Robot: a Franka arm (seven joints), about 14 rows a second.
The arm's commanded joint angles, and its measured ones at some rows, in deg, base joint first. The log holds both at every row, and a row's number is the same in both.
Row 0, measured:
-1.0 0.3 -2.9 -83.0 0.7 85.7 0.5
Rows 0 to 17, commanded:
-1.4 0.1 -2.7 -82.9 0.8 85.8 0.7
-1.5 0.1 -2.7 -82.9 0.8 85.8 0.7
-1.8 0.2 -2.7 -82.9 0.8 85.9 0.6
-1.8 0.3 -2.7 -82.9 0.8 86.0 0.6
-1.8 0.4 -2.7 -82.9 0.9 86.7 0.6
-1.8 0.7 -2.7 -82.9 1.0 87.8 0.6
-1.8 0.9 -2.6 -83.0 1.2 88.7 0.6
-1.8 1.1 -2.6 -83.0 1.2 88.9 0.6
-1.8 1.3 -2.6 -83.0 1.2 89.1 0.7
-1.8 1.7 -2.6 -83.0 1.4 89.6 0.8
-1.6 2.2 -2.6 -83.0 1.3 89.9 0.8
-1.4 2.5 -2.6 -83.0 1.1 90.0 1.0
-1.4 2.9 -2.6 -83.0 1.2 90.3 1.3
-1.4 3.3 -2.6 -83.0 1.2 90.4 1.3
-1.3 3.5 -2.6 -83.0 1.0 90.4 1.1
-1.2 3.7 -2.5 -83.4 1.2 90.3 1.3
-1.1 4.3 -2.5 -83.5 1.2 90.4 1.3
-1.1 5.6 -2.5 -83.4 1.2 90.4 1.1
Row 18, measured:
-1.1 4.2 -2.8 -83.5 0.8 90.1 0.6
